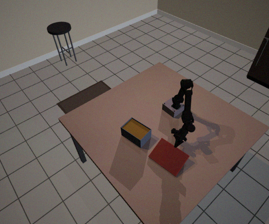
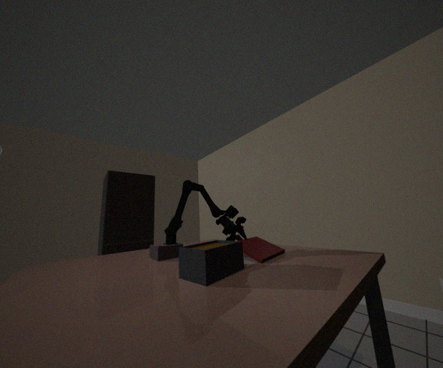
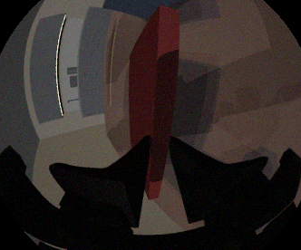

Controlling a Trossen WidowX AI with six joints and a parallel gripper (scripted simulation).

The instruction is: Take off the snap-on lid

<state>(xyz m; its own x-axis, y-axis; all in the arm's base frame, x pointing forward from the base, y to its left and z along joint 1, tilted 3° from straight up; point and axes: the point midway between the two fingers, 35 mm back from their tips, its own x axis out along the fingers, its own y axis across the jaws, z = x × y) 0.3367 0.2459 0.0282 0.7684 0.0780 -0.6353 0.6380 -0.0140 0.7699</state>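
My gripper tip is 80 mm short of the red lid and 30 mm above it. From my gripper tip the other things lie so: storage box (330 mm to the right, 80 mm ahead, 20 mm below).
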